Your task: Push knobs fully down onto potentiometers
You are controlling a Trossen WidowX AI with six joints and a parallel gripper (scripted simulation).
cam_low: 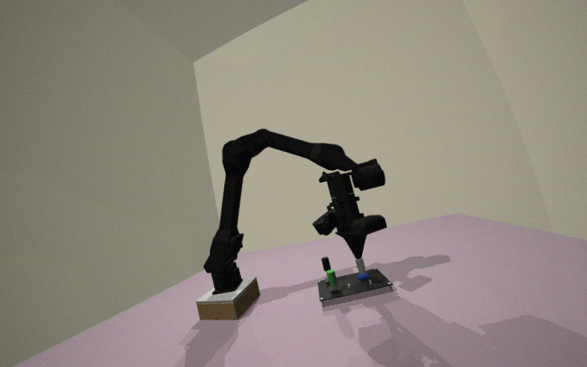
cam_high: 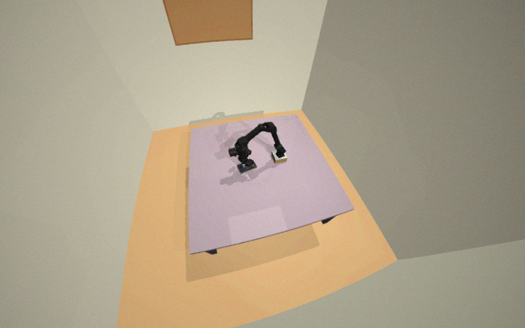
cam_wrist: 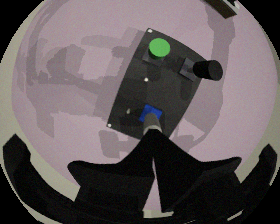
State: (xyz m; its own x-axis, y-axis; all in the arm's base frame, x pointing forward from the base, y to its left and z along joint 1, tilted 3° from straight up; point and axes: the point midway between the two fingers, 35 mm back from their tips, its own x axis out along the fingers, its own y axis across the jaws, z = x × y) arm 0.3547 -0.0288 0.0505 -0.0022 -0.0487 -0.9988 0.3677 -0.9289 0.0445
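Right now the white knob is 20 mm below my gripper tip. From my gripper tip the other things lie so: green knob: 70 mm behind, 30 mm to the right, 20 mm below.
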